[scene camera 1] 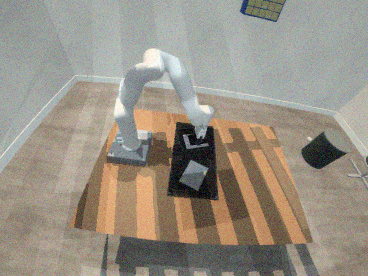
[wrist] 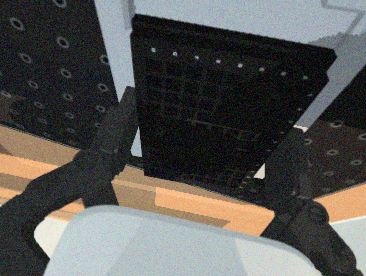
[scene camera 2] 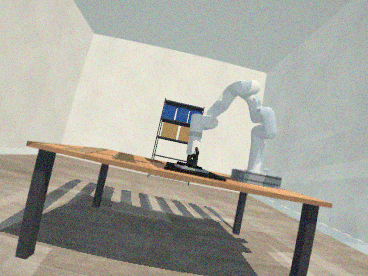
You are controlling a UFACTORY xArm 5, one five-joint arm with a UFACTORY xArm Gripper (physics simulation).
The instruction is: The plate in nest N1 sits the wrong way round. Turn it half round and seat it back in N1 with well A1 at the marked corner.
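The black well plate (wrist: 225,102) shows in the wrist view between the two dark fingers, with small pale marks along its far and right edges; the letters are too blurred to read. My gripper (scene camera 1: 201,135) (scene camera 2: 192,159) (wrist: 209,120) is shut on the plate, one finger against each side. It is low over nest N1, a pale angular frame (scene camera 1: 187,141) (wrist: 112,45) on the black board (scene camera 1: 176,170) (wrist: 42,47). The plate looks about level, in line with the nest; whether it touches the nest floor I cannot tell. The marked corner cannot be made out.
A pale grey square block (scene camera 1: 194,175) sits turned at an angle on the same board, nearer the front. The robot base (scene camera 1: 129,154) (scene camera 2: 256,177) stands beside the board on the striped wooden table (scene camera 1: 135,200) (scene camera 2: 125,159). A shelf rack (scene camera 2: 158,131) stands behind.
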